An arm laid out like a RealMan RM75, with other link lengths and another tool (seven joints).
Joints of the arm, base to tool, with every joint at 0 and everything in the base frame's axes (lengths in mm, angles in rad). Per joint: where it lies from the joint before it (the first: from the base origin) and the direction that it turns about. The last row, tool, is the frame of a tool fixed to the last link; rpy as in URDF.
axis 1: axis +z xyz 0 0 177.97
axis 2: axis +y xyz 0 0 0
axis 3: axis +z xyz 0 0 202.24
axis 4: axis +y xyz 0 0 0
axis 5: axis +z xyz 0 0 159.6
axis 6: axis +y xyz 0 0 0
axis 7: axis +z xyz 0 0 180
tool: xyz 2 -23 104 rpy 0 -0.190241 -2.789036
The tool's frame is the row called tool.
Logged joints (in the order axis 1, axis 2, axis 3, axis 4, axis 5, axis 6, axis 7), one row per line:
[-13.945 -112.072 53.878 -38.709 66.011 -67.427 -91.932]
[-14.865 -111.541 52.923 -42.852 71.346 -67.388 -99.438]
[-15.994 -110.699 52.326 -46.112 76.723 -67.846 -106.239]
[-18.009 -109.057 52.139 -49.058 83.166 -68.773 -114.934]
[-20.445 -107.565 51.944 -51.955 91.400 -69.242 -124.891]
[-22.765 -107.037 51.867 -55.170 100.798 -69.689 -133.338]
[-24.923 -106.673 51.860 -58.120 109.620 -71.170 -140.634]
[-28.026 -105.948 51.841 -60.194 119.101 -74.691 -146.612]
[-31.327 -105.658 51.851 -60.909 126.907 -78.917 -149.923]
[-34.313 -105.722 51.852 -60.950 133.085 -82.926 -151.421]
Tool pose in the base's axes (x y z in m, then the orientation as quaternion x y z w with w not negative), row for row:
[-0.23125 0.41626 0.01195 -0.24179 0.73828 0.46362 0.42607]
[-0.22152 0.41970 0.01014 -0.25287 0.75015 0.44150 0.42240]
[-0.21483 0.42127 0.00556 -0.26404 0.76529 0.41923 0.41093]
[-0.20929 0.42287 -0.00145 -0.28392 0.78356 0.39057 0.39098]
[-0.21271 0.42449 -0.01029 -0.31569 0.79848 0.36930 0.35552]
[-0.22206 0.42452 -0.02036 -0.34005 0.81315 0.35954 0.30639]
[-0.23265 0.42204 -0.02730 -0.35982 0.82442 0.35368 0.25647]
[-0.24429 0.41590 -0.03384 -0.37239 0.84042 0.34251 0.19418]
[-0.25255 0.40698 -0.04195 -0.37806 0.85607 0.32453 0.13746]
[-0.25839 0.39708 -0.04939 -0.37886 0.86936 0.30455 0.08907]
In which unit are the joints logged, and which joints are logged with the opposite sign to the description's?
The joints are logged in degrees. Opposite sign: axis 4, axis 6.
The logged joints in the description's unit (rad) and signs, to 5 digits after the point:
[-0.24339 -1.95603 0.94035 0.67560 1.15211 1.17682 -1.60452]
[-0.25944 -1.94676 0.92368 0.74791 1.24522 1.17614 -1.73552]
[-0.27915 -1.93206 0.91326 0.80481 1.33907 1.18414 -1.85422]
[-0.31432 -1.90340 0.91000 0.85622 1.45152 1.20032 -2.00598]
[-0.35683 -1.87736 0.90659 0.90679 1.59523 1.20850 -2.17976]
[-0.39732 -1.86815 0.90525 0.96290 1.75926 1.21630 -2.32719]
[-0.43499 -1.86180 0.90513 1.01439 1.91323 1.24215 -2.45453]
[-0.48915 -1.84914 0.90480 1.05058 2.07870 1.30360 -2.55886]
[-0.54676 -1.84408 0.90497 1.06306 2.21494 1.37736 -2.61665]
[-0.59887 -1.84520 0.90499 1.06378 2.32277 1.44733 -2.64280]

